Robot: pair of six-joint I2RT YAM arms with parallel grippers.
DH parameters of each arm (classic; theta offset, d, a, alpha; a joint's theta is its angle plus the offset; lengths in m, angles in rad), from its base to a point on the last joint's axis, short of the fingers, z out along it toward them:
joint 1: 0 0.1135 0.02 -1.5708
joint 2: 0 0 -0.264 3.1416
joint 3: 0.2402 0 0.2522 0
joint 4: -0.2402 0 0.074 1.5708
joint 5: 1.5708 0 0 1.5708
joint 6: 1.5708 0.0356 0 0
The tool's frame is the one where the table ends.
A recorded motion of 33 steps. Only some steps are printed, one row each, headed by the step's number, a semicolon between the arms.
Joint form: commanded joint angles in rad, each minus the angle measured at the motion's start. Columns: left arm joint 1, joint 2, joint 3, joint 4, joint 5, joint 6; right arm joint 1, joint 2, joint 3, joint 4, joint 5, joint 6.
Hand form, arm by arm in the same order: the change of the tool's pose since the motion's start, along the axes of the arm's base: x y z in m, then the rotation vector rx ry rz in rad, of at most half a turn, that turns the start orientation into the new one. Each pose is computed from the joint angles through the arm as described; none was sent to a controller.
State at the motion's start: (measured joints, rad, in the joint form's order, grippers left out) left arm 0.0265 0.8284 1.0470 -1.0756 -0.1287 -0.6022; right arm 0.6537 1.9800 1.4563 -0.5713 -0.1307 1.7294
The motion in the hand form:
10: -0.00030 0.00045 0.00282 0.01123 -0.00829 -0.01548; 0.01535 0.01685 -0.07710 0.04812 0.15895 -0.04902
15: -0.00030 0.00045 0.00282 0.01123 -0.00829 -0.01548; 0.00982 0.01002 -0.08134 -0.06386 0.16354 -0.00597
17: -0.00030 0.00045 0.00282 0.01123 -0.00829 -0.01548; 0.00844 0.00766 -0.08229 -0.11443 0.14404 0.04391
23: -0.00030 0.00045 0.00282 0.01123 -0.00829 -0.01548; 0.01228 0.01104 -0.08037 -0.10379 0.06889 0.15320
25: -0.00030 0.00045 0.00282 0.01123 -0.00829 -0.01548; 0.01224 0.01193 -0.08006 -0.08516 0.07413 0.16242
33: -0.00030 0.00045 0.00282 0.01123 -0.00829 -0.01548; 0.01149 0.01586 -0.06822 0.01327 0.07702 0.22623
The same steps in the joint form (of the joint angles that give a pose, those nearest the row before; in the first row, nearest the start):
10: 0.0046 -0.0008 0.0088 0.0019 0.0049 0.0225; 0.0011 0.2140 0.0160 0.1198 -0.1011 0.1041
15: 0.0046 -0.0008 0.0088 0.0019 0.0049 0.0225; 0.0011 0.2155 0.0160 0.0347 -0.0424 0.0256
17: 0.0046 -0.0008 0.0088 0.0019 0.0049 0.0225; 0.0011 0.2155 0.0161 0.0099 -0.0130 -0.0412
23: 0.0046 -0.0008 0.0088 0.0019 0.0049 0.0225; 0.0011 0.2152 0.0164 0.0584 -0.0229 -0.1572
25: 0.0046 -0.0008 0.0088 0.0019 0.0049 0.0225; 0.0011 0.2152 0.0164 0.0637 -0.0435 -0.1587
33: 0.0046 -0.0008 0.0088 0.0019 0.0049 0.0225; 0.0011 0.1907 0.0172 0.0828 -0.1465 -0.1843

